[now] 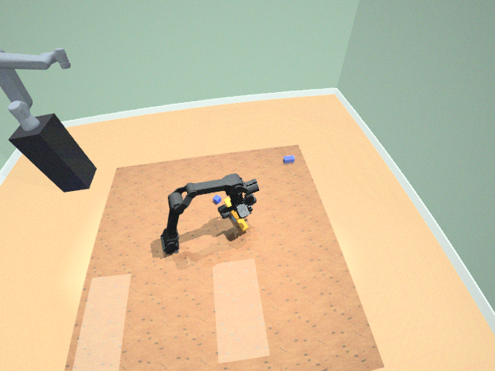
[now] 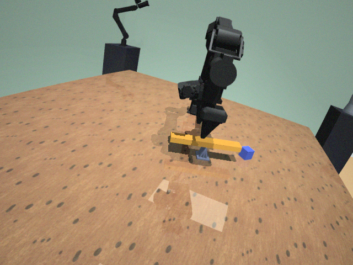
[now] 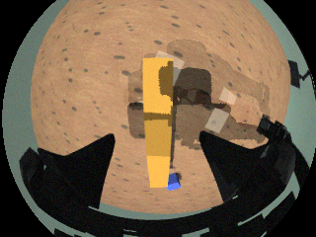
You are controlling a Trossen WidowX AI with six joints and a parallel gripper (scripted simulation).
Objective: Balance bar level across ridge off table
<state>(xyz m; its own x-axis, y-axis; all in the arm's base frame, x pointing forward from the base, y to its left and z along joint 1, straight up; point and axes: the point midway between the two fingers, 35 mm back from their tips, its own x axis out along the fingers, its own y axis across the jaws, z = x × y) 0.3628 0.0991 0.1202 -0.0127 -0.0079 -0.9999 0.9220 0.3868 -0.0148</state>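
My gripper tip is 4 cm above the yellow bar, 3 cm to the right of it and 1 cm past it. Also, from my gripper tip: blue cube 16 cm to the left, 11 cm behind, 7 cm below.
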